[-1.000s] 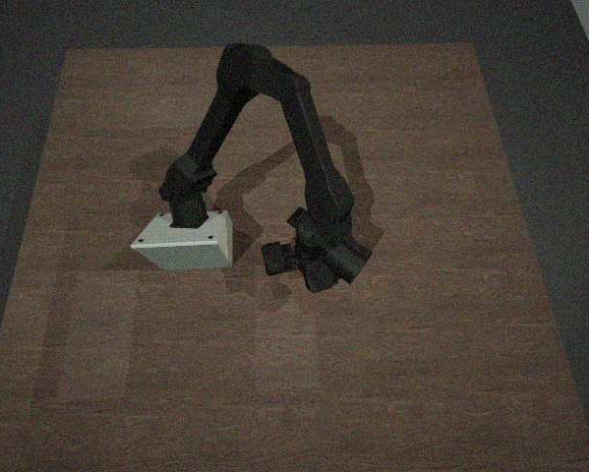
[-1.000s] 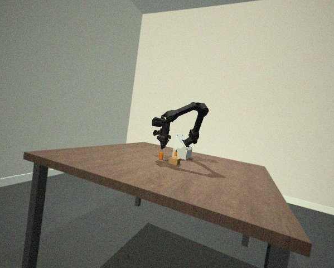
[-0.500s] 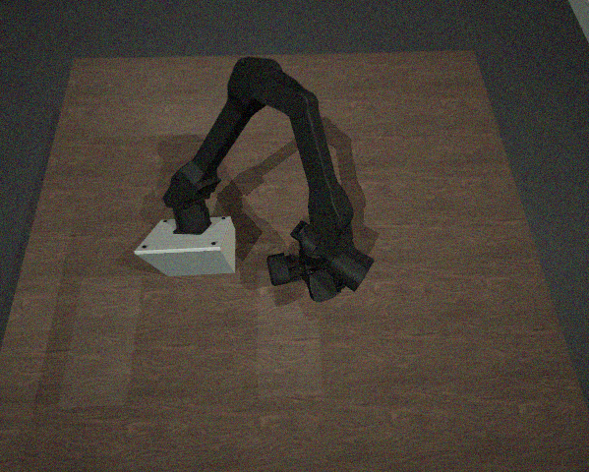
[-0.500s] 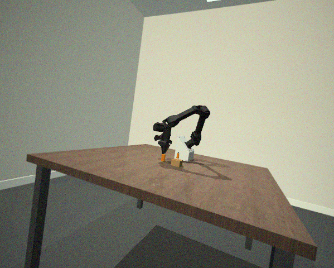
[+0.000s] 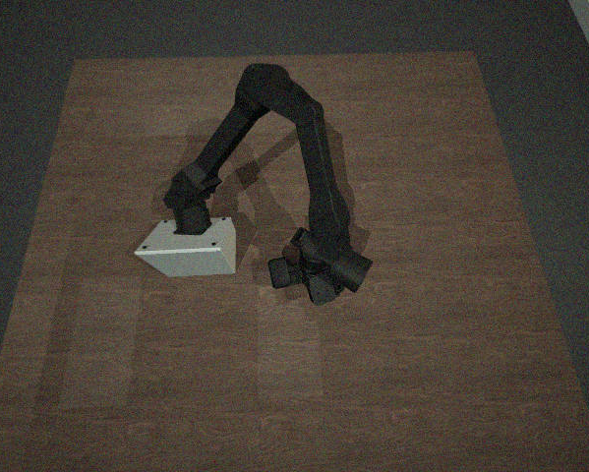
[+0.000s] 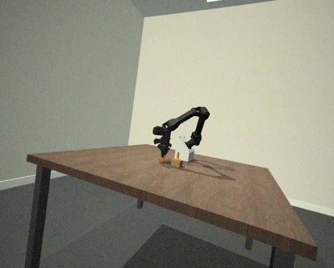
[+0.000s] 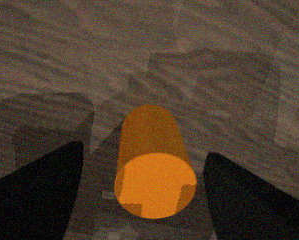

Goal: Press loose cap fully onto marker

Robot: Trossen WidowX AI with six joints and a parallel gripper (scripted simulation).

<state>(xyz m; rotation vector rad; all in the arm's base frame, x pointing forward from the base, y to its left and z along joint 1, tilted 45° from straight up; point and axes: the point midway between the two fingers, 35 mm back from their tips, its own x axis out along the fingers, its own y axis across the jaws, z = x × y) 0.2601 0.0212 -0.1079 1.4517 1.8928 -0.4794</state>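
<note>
Right now the orange cap is right at my gripper tip. Round my gripper tip: holder block: 130 mm to the left, 20 mm ahead, 10 mm below.
</note>
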